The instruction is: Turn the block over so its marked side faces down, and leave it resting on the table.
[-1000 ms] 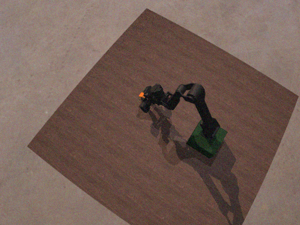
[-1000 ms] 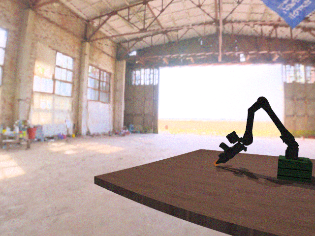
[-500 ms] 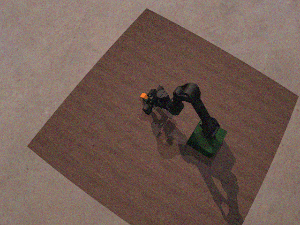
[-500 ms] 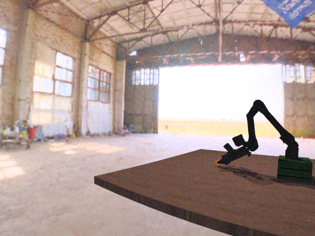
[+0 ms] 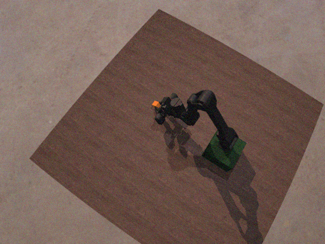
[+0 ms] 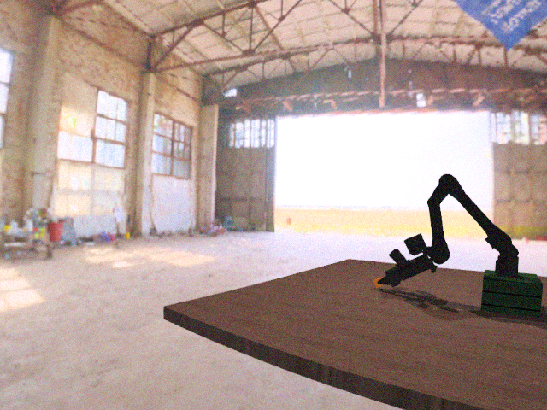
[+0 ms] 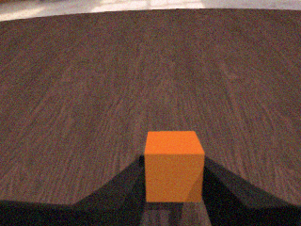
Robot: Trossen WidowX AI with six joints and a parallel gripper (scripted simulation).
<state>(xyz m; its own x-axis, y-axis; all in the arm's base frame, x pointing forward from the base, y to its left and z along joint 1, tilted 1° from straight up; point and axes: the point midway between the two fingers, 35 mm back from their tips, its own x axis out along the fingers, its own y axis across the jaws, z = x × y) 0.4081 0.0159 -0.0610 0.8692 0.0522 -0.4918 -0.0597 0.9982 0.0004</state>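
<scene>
The orange block is 1 cm below my gripper tip.
</scene>
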